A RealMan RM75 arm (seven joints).
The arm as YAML. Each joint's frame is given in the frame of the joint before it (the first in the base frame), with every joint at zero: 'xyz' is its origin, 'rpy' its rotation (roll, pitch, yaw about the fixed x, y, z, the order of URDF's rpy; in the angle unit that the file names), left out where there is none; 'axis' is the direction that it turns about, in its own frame. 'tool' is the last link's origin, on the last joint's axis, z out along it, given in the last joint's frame.
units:
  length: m
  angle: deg
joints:
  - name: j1
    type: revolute
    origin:
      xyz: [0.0, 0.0, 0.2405]
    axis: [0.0, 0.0, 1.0]
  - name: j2
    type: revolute
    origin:
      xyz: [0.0, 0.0, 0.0]
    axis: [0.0, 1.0, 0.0]
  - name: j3
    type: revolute
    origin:
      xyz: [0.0, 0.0, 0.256]
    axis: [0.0, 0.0, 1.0]
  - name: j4
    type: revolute
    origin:
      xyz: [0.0, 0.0, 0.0]
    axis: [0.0, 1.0, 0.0]
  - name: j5
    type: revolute
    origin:
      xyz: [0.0, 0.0, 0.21]
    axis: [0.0, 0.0, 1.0]
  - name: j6
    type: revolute
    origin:
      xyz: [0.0, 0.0, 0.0]
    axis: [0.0, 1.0, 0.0]
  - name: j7
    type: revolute
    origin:
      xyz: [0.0, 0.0, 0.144]
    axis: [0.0, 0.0, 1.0]
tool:
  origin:
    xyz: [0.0, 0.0, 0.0]
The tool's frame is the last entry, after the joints.
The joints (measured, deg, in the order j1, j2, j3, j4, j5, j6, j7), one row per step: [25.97, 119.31, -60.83, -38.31, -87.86, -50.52, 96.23]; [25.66, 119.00, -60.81, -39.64, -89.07, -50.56, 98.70]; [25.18, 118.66, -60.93, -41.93, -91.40, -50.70, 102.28]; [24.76, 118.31, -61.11, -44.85, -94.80, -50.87, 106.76]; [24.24, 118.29, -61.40, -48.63, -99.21, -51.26, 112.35]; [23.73, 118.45, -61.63, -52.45, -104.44, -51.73, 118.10]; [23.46, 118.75, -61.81, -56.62, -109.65, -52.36, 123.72]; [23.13, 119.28, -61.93, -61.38, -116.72, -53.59, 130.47]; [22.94, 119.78, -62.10, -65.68, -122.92, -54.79, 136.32]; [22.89, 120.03, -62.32, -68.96, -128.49, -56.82, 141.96]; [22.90, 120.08, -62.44, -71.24, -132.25, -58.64, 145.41]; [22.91, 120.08, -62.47, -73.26, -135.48, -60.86, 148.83]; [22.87, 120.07, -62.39, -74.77, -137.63, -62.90, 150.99]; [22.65, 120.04, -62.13, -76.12, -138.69, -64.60, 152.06]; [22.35, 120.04, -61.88, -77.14, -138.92, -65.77, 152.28]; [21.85, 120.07, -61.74, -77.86, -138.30, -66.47, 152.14]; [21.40, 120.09, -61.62, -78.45, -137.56, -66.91, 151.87]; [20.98, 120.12, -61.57, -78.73, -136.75, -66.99, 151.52]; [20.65, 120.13, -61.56, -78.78, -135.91, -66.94, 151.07]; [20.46, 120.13, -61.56, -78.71, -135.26, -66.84, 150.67]
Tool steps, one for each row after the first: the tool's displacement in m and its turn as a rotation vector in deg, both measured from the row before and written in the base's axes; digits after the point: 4 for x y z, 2 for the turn. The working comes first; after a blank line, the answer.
Tool pose at each row, in the base's axes (x y z in m, rotation vector in deg; the steps are taken from these numbers as rounded here): [0.2859, 0.3842, -0.0031, -120.72, 63.04, 39.94]; [0.2861, 0.3852, 0.0021, -120.23, 63.93, 39.82]; [0.2853, 0.3864, 0.0089, -120.06, 64.68, 39.09]; [0.2834, 0.3881, 0.0164, -120.11, 65.32, 37.66]; [0.2790, 0.3893, 0.0230, -120.26, 66.22, 35.93]; [0.2755, 0.3894, 0.0283, -120.29, 67.18, 33.34]; [0.2691, 0.3909, 0.0344, -120.15, 67.50, 30.98]; [0.2637, 0.3905, 0.0402, -119.71, 68.26, 27.14]; [0.2583, 0.3905, 0.0465, -118.74, 68.67, 23.78]; [0.2556, 0.3887, 0.0507, -117.82, 70.31, 20.33]; [0.2539, 0.3870, 0.0546, -117.26, 71.11, 17.61]; [0.2529, 0.3845, 0.0580, -116.59, 72.62, 15.19]; [0.2524, 0.3817, 0.0606, -116.27, 73.77, 13.31]; [0.2519, 0.3789, 0.0638, -116.16, 74.38, 12.28]; [0.2513, 0.3765, 0.0662, -116.33, 74.51, 11.92]; [0.2509, 0.3739, 0.0675, -116.61, 74.72, 12.37]; [0.2502, 0.3719, 0.0687, -116.88, 74.73, 13.00]; [0.2501, 0.3704, 0.0691, -117.05, 74.76, 13.72]; [0.2501, 0.3693, 0.0690, -117.28, 74.74, 14.42]; [0.2502, 0.3688, 0.0687, -117.49, 74.68, 14.95]

[0.0002, 0.0010, 0.0052, -0.06, 0.23, -0.74]; [-0.0008, 0.0012, 0.0068, -0.34, -0.23, -0.70]; [-0.0019, 0.0017, 0.0075, -0.58, -0.74, -0.74]; [-0.0044, 0.0012, 0.0066, -0.85, -0.83, -0.91]; [-0.0035, 0.0001, 0.0053, -0.96, -1.41, -1.25]; [-0.0064, 0.0015, 0.0061, -0.51, -1.52, -0.92]; [-0.0054, -0.0004, 0.0058, -0.83, -2.39, -1.73]; [-0.0054, 0.0000, 0.0063, -0.21, -2.28, -1.65]; [-0.0027, -0.0018, 0.0042, -0.87, -1.76, -2.34]; [-0.0017, -0.0017, 0.0039, -0.66, -1.56, -1.49]; [-0.0010, -0.0025, 0.0034, -0.81, -1.03, -1.85]; [-0.0005, -0.0028, 0.0026, -0.81, -0.75, -1.33]; [-0.0005, -0.0028, 0.0032, -0.49, -0.40, -0.69]; [-0.0006, -0.0024, 0.0024, -0.30, -0.12, -0.10]; [-0.0004, -0.0026, 0.0013, -0.15, 0.46, 0.13]; [-0.0007, -0.0020, 0.0012, -0.01, 0.48, 0.29]; [-0.0001, -0.0015, 0.0004, 0.09, 0.52, 0.26]; [0.0000, -0.0011, -0.0001, 0.06, 0.50, 0.31]; [0.0001, -0.0005, -0.0003, 0.03, 0.37, 0.27]
